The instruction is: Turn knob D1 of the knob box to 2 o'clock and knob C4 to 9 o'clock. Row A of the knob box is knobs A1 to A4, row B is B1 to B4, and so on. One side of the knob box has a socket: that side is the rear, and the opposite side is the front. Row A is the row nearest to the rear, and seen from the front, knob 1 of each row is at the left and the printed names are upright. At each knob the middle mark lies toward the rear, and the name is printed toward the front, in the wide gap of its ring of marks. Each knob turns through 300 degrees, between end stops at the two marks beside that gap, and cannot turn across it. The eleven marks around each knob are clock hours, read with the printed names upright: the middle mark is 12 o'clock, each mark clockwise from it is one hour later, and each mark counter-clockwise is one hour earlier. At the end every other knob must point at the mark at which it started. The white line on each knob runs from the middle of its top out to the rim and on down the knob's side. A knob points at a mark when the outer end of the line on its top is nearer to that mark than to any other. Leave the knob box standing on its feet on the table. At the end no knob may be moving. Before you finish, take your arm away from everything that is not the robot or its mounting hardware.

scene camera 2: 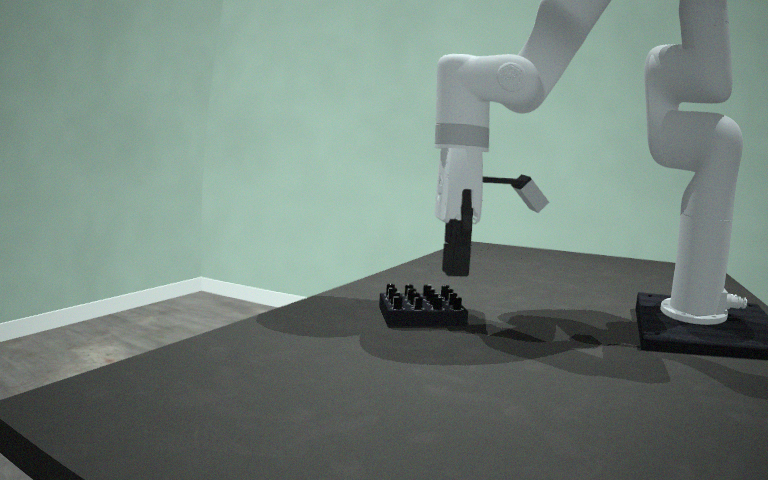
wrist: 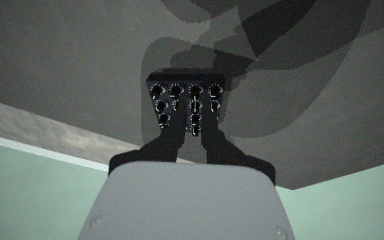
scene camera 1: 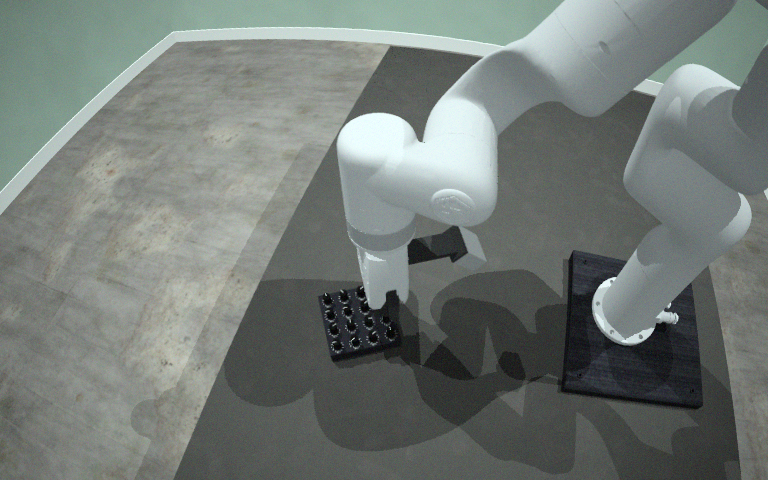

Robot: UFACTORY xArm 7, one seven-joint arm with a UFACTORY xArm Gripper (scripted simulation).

Labels:
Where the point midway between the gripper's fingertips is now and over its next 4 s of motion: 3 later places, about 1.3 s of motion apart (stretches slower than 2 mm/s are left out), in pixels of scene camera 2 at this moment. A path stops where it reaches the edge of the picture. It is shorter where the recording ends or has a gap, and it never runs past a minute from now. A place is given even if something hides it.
The gripper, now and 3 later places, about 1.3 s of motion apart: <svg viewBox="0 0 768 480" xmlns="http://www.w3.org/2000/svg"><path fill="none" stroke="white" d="M455 274L419 269L401 273L398 295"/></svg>

